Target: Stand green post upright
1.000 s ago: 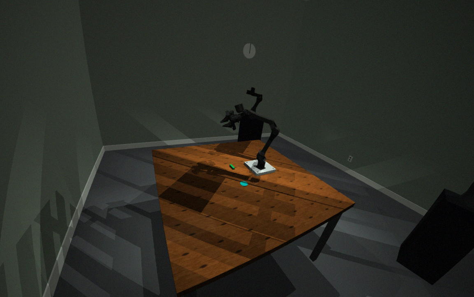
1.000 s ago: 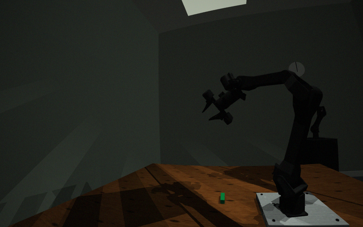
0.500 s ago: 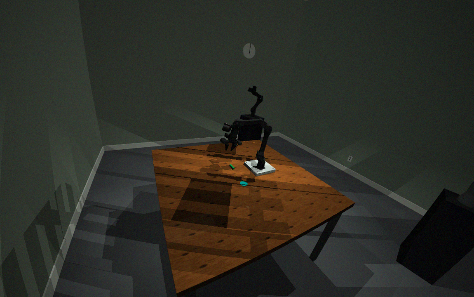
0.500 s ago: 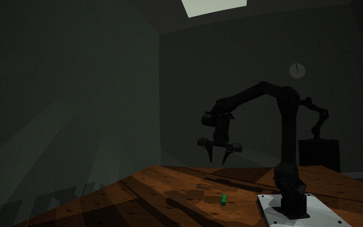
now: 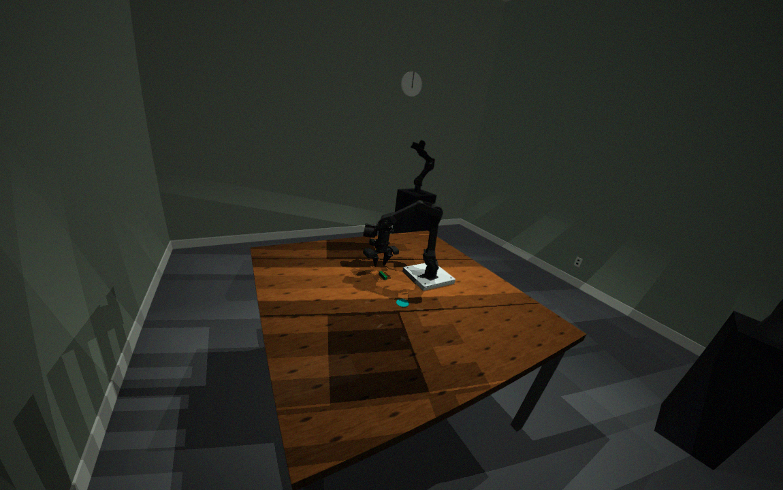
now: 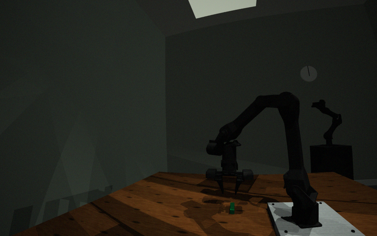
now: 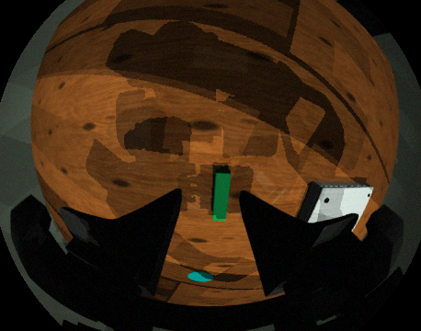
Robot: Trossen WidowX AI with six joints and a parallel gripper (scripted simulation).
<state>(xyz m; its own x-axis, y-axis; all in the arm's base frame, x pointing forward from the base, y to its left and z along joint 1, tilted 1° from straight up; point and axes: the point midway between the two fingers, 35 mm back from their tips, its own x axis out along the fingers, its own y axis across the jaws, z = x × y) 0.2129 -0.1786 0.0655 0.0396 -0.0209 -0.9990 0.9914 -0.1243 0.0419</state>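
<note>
The green post lies 5 cm below my gripper tip, 3 cm to the left of it and 1 cm behind it. The rest, counted from my gripper tip: cyan circle: 26 cm to the left, 5 cm below, 5 cm ahead.
</note>
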